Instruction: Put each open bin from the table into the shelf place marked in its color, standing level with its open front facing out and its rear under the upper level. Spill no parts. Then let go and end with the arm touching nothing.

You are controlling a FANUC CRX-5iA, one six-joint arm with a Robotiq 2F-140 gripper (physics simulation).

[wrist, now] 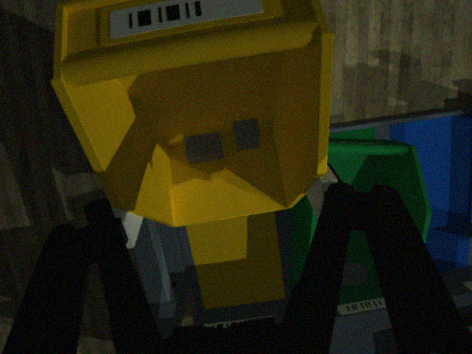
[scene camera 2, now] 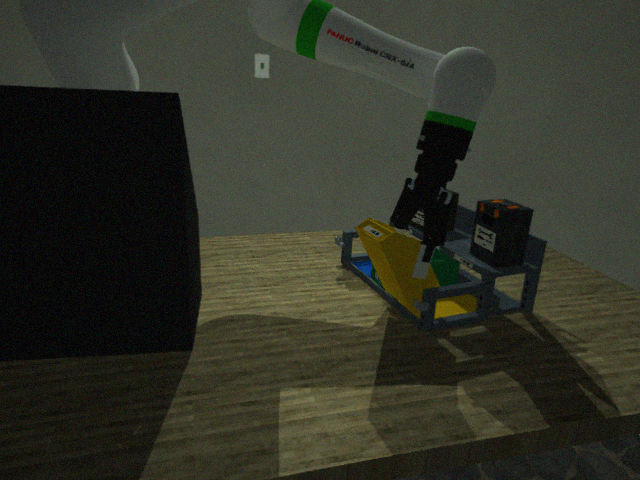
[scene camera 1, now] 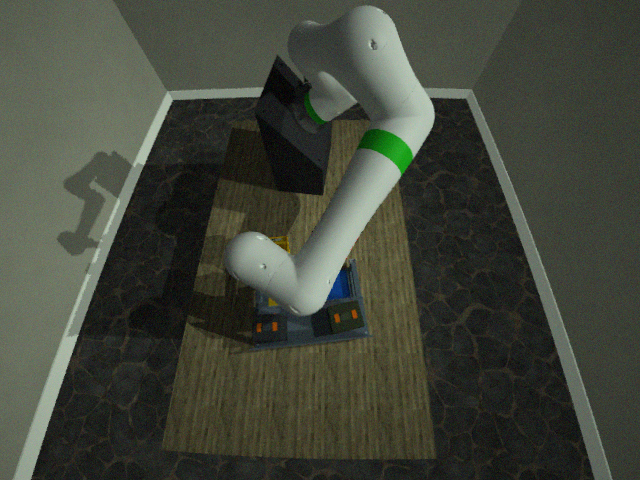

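Seen in the pictures: gripper, between the fingertips: (wrist: 220,160); arm's base, origin of its link: (scene camera 2: 88,170) (scene camera 1: 304,116).
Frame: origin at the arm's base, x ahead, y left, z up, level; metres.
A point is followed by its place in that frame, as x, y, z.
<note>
The yellow bin (scene camera 1: 279,241) {0.500, -0.097, -0.094} (scene camera 2: 395,258) {0.514, -0.170, -0.142} (wrist: 295,100) {0.527, -0.072, -0.147} is steeply tilted over the shelf's left part, its labelled front edge high and its rear low. Two grey parts (wrist: 204,148) {0.563, -0.133, -0.234} (wrist: 246,134) {0.553, -0.097, -0.222} lie inside it. My gripper (scene camera 2: 424,254) (wrist: 220,160) {0.564, -0.117, -0.187} is shut on this bin across its sides; the arm hides it in scene camera 1. The yellow-marked place (scene camera 2: 457,308) {0.688, -0.139, -0.283} (wrist: 240,280) {0.725, -0.114, -0.283} shows below and behind the bin. The green bin (scene camera 2: 447,266) {0.708, -0.057, -0.223} (wrist: 415,190) {0.615, 0.050, -0.230} stands beside it in the shelf, partly hidden; its exact level is unclear. A blue area (scene camera 1: 338,286) {0.622, 0.110, -0.283} (wrist: 450,155) {0.599, 0.120, -0.283} lies beyond it.
The grey-blue shelf (scene camera 1: 310,339) {0.815, -0.001, -0.188} (scene camera 2: 488,294) {0.715, -0.193, -0.228} has raised side rails. Two dark cases (scene camera 1: 346,317) {0.759, 0.114, -0.091} (scene camera 1: 268,329) {0.786, -0.114, -0.066} (scene camera 2: 501,232) {0.747, -0.162, -0.111} with orange latches stand on its upper level, near the gripper. The dark robot pedestal (scene camera 1: 294,155) {0.165, -0.043, -0.040} (scene camera 2: 93,222) {0.011, -0.129, -0.054} stands on the wooden table (scene camera 1: 305,403) {1.019, -0.027, -0.290} (scene camera 2: 258,351) {0.255, -0.184, -0.290}.
</note>
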